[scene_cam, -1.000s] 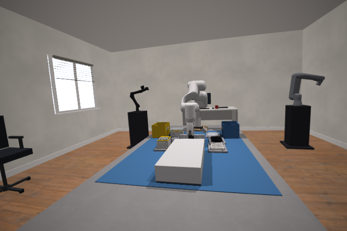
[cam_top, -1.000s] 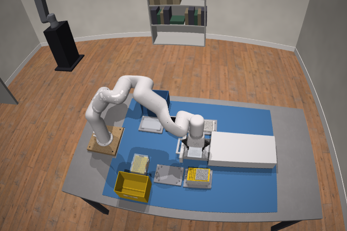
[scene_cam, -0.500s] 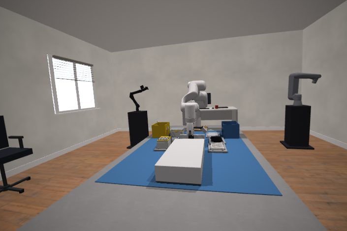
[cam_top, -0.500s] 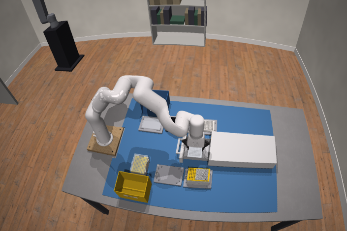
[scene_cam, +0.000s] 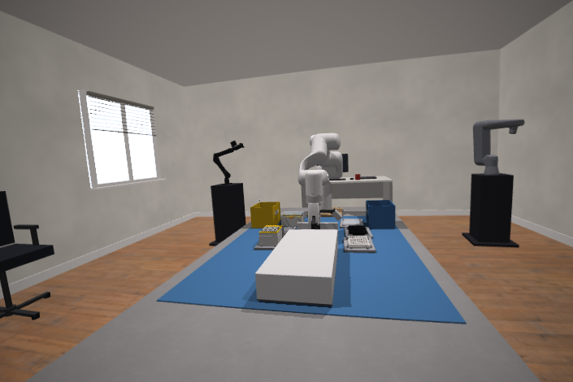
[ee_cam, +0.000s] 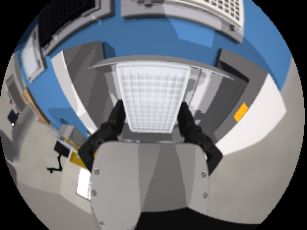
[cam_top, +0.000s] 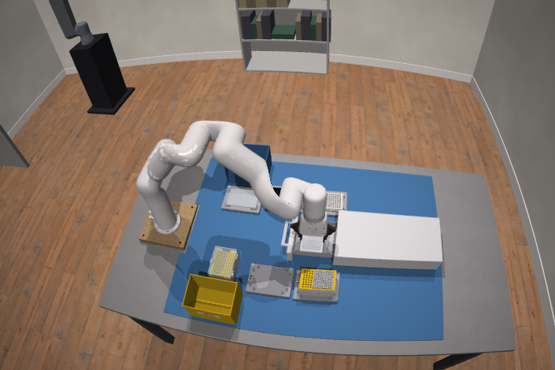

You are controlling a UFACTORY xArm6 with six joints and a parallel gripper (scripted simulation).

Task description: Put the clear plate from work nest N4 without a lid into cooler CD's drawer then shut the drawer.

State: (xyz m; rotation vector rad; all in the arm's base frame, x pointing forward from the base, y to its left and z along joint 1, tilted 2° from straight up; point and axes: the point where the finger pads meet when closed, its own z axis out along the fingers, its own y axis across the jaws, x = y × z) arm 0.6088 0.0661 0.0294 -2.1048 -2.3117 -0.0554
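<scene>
Right now my hand is 1 cm above the clear plate. Also, from my hand: yellow tip box (5 cm ahead, 20 cm to the right, 2 cm above); then white well plate (3 cm ahead, 19 cm to the left, 2 cm below); then drawer (3 cm ahead, 1 cm below).
</scene>
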